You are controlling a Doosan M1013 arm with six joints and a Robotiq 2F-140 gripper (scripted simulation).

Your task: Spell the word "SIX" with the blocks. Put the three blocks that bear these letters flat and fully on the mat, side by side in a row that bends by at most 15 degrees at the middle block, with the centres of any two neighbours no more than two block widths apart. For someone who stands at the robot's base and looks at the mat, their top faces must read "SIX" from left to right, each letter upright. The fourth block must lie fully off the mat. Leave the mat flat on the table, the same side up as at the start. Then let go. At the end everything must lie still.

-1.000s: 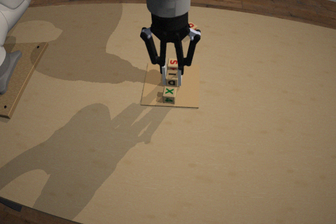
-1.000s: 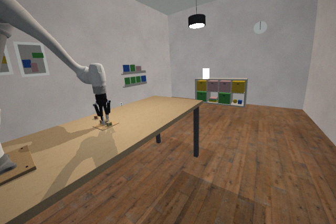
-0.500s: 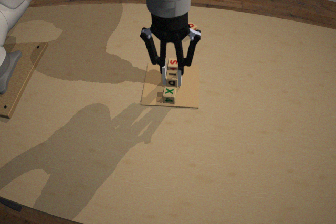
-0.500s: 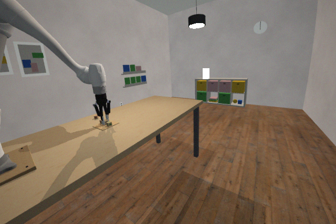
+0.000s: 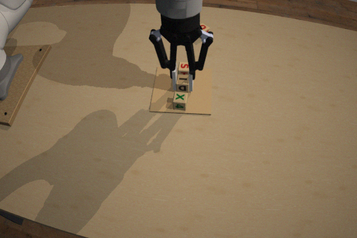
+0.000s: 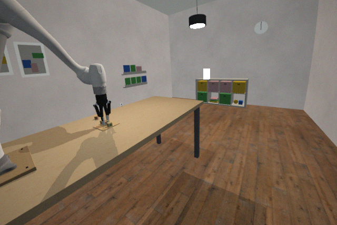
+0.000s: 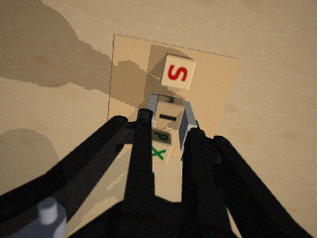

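The I block is 20 mm below my hand. From my hand the other things lie so: tan mat 40 mm below; S block 50 mm to the left, 20 mm below; letter block 10 mm behind, 50 mm to the right, 20 mm below.
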